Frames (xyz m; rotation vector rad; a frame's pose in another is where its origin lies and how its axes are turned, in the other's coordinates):
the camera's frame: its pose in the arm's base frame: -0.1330 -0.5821 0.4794 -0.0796 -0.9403 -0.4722
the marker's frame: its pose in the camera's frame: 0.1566 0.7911 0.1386 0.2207 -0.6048 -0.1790
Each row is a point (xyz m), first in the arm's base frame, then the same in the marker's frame.
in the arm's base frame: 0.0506 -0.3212 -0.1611
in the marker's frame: -0.7265 -0.7640 0.0013
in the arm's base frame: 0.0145 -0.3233 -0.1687
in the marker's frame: -0.7290 -0.7781 0.0353
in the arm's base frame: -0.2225 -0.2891 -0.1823
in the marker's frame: -0.7282 -0.8147 0.2724
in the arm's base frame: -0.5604 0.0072 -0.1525
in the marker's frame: -0.7673 -0.6279 0.6803
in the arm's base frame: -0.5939 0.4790 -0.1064
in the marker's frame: -0.8852 -0.1984 0.8461
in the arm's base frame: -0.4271 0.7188 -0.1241
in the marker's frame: -1.0031 0.0532 0.7543
